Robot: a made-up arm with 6 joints. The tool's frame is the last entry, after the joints. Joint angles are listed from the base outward. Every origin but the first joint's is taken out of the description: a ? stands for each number. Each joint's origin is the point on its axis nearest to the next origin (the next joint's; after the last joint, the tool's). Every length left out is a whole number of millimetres.
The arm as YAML. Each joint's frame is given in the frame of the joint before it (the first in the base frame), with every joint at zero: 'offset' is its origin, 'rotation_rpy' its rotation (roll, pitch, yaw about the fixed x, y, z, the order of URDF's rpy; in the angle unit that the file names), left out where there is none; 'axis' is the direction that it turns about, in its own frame. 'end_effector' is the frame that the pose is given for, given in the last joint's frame.
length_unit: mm
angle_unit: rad
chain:
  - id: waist
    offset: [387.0, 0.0, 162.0]
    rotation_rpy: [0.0, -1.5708, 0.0]
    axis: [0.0, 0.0, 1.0]
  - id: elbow
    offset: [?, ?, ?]
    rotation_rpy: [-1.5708, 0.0, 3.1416]
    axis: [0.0, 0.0, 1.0]
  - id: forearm
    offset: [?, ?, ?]
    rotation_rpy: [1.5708, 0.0, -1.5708]
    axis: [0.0, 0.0, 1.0]
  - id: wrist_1
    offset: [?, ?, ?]
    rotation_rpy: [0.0, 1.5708, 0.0]
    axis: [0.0, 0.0, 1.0]
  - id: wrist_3
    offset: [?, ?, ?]
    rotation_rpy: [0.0, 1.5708, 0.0]
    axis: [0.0, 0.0, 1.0]
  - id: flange
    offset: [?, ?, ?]
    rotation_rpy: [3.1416, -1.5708, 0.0]
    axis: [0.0, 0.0, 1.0]
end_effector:
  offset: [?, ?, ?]
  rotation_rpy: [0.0, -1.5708, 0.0]
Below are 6 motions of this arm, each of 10 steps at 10 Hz.
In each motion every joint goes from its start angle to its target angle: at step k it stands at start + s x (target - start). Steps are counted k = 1, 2, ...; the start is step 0. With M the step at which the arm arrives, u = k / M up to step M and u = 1 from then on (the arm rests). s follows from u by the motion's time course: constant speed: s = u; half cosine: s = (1 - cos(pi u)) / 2; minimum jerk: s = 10 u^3 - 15 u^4 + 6 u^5.
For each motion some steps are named. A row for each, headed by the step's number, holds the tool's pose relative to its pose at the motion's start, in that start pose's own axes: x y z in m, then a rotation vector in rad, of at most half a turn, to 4 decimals.
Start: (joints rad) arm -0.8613 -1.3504 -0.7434 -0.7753 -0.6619 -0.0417
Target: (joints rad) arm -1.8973 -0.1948 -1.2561 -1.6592 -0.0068 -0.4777
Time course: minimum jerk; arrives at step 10
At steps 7, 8, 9, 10:
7: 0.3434 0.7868 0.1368 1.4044 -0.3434 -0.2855
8: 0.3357 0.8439 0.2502 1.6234 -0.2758 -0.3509
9: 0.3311 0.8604 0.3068 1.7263 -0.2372 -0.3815
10: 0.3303 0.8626 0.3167 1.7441 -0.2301 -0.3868

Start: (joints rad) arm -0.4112 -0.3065 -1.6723 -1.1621 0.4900 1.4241
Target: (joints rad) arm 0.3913 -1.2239 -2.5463 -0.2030 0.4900 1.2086
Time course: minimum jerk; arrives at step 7
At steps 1, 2, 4, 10:
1: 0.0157 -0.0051 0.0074 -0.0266 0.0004 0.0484
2: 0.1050 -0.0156 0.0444 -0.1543 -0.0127 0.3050
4: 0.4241 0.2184 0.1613 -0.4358 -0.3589 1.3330
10: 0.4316 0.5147 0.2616 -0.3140 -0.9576 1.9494

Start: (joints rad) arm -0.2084 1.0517 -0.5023 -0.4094 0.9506 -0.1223
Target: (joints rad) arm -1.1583 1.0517 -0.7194 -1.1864 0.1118 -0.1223
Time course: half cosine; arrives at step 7
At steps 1, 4, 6, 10:
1: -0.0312 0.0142 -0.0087 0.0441 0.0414 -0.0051
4: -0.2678 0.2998 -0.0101 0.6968 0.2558 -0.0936
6: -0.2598 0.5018 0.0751 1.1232 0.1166 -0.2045
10: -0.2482 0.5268 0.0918 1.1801 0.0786 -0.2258

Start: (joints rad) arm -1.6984 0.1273 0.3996 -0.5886 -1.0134 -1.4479
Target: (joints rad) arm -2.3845 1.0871 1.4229 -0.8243 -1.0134 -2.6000
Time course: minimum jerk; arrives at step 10
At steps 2, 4, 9, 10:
2: 0.0435 -0.0128 -0.0216 -0.0745 -0.0844 -0.0284
4: 0.2158 -0.1007 -0.0615 -0.4366 -0.4215 -0.1806
9: 0.3547 -0.3474 0.0956 -1.4828 -0.9937 -0.6045
10: 0.3538 -0.3493 0.0984 -1.4963 -0.9984 -0.6088

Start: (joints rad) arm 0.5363 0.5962 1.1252 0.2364 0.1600 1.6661
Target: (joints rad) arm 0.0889 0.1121 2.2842 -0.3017 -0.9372 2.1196
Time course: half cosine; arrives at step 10
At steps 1, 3, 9, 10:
1: -0.0015 0.0020 -0.0085 0.0397 0.0480 -0.0007
3: -0.0088 0.0189 -0.0585 0.3272 0.4113 0.0080
9: 0.1551 0.0516 -0.1605 1.0159 2.1953 0.2456
10: 0.1658 0.0540 -0.1658 1.0109 2.2590 0.2553

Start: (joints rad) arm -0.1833 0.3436 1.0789 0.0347 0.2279 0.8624
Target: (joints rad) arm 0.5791 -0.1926 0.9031 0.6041 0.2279 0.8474
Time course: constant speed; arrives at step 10
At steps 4, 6, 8, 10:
4: -0.1834 -0.0169 0.1771 -0.2731 0.2432 -0.1965
6: -0.2602 0.0059 0.2922 -0.4208 0.3740 -0.2893
8: -0.3191 0.0525 0.4190 -0.5741 0.5117 -0.3778
10: -0.3552 0.1231 0.5508 -0.7310 0.6570 -0.4617

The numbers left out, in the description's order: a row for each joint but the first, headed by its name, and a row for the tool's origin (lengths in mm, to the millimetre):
elbow: -8.0 -86.0 0.0
forearm: 157.0 26.0 0.0
wrist_1: 47.0 170.0 0.0
wrist_3: 276.0 4.0 0.0
flange: -94.0 105.0 0.0
tool: 232.0 -71.0 0.0

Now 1 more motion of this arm.
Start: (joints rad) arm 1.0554 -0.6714 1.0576 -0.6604 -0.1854 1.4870
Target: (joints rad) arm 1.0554 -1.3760 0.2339 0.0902 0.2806 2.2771
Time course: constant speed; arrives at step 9
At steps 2, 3, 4, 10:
2: 0.0085 0.0027 -0.0442 0.1339 -0.3053 0.0210
3: 0.0107 0.0077 -0.0642 0.1962 -0.4624 0.0323
4: 0.0109 0.0148 -0.0830 0.2526 -0.6216 0.0441
10: -0.0178 0.0862 -0.1738 0.3718 -1.4134 0.1031

